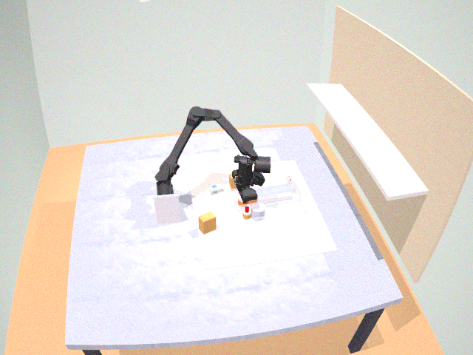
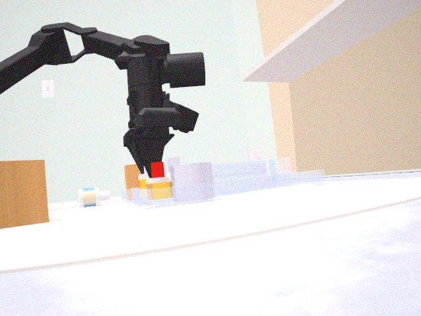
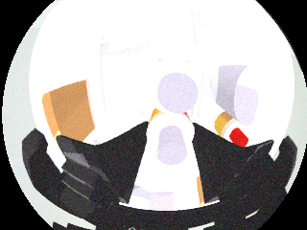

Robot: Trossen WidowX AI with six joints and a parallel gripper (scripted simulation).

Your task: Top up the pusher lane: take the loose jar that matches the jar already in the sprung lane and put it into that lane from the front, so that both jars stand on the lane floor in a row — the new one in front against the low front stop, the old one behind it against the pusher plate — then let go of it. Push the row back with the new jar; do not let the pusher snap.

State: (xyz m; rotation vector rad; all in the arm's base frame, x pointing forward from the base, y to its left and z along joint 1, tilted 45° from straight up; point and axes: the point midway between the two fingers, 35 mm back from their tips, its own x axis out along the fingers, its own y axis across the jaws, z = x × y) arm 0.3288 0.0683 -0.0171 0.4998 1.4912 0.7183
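Right now the grey cylinder is 50 mm ahead of my gripper tip and 70 mm to the right of it. The rest, counted from my gripper tip: see-through sprung lane (140 mm ahead, 40 mm to the left, 10 mm below); wall shelf (500 mm ahead, 10 mm to the left, 330 mm above).
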